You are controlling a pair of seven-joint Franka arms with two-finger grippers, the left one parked.
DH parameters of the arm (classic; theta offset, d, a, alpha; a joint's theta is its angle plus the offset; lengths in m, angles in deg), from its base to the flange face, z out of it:
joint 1: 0 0.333 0 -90
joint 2: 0 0 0 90
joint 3: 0 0.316 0.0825 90
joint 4: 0 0 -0.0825 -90
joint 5: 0 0.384 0 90
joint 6: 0 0 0.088 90
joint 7: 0 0.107 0 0
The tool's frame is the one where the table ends.
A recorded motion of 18 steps. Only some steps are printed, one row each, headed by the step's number.
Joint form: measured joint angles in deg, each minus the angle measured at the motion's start. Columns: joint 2, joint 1, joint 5, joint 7, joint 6, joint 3, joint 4.
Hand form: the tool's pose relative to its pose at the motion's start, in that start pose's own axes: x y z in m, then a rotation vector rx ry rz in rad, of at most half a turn. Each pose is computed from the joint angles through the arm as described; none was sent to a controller.
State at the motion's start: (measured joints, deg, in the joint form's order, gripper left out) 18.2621 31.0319 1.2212 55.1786 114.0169 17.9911 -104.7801
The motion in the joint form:
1: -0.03 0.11 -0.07 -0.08 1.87 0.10 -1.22
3: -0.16 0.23 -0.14 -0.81 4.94 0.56 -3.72
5: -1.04 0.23 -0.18 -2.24 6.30 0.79 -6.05
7: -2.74 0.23 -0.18 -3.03 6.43 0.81 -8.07
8: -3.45 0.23 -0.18 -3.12 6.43 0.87 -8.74
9: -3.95 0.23 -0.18 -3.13 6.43 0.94 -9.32
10: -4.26 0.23 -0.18 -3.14 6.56 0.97 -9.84
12: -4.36 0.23 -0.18 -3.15 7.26 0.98 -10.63
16: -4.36 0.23 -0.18 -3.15 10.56 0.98 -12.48
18: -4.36 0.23 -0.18 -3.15 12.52 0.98 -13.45
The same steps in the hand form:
1: -0.0019 -0.0006 0.0070 0.0087 0.0078 -0.0052
3: -0.0085 -0.0008 0.0217 0.0176 0.0155 -0.0278
5: -0.0150 0.0038 0.0299 0.0125 0.0184 -0.0575
7: -0.0218 0.0111 0.0296 0.0029 0.0233 -0.0728
8: -0.0248 0.0134 0.0283 0.0007 0.0265 -0.0759
9: -0.0273 0.0153 0.0283 -0.0024 0.0276 -0.0775
10: -0.0289 0.0169 0.0294 -0.0048 0.0280 -0.0783
12: -0.0300 0.0186 0.0337 -0.0051 0.0286 -0.0785
16: -0.0304 0.0202 0.0434 0.0152 0.0436 -0.0783
18: -0.0305 0.0208 0.0480 0.0292 0.0538 -0.0783

